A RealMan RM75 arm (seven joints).
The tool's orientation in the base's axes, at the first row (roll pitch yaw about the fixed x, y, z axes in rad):
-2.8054, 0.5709, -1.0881
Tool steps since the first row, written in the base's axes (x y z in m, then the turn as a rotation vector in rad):
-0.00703, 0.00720, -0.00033, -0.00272, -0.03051, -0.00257
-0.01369, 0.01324, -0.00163, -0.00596, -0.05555, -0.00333
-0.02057, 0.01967, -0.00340, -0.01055, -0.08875, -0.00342
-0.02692, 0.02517, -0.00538, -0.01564, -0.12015, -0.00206
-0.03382, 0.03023, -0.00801, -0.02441, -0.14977, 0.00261
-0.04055, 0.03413, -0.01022, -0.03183, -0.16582, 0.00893
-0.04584, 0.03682, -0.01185, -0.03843, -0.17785, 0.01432
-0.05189, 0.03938, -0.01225, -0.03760, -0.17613, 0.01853
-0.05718, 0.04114, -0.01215, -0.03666, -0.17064, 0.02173
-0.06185, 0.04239, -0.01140, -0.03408, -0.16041, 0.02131
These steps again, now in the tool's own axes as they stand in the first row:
-0.00793, 0.00453, 0.00423, 0.02306, 0.01176, -0.01657
-0.01433, 0.00932, 0.00855, 0.04087, 0.02197, -0.03129
-0.02086, 0.01433, 0.01346, 0.06387, 0.03552, -0.05156
-0.02637, 0.01918, 0.01801, 0.08455, 0.04862, -0.07192
-0.03141, 0.02483, 0.02278, 0.10068, 0.06368, -0.09403
-0.03575, 0.03053, 0.02652, 0.10633, 0.07325, -0.10917
-0.03894, 0.03509, 0.02915, 0.10980, 0.08119, -0.12110
-0.04300, 0.04005, 0.03068, 0.10657, 0.07877, -0.12336
-0.04643, 0.04439, 0.03137, 0.10111, 0.07548, -0.12253
-0.04959, 0.04812, 0.03127, 0.09472, 0.07036, -0.11586

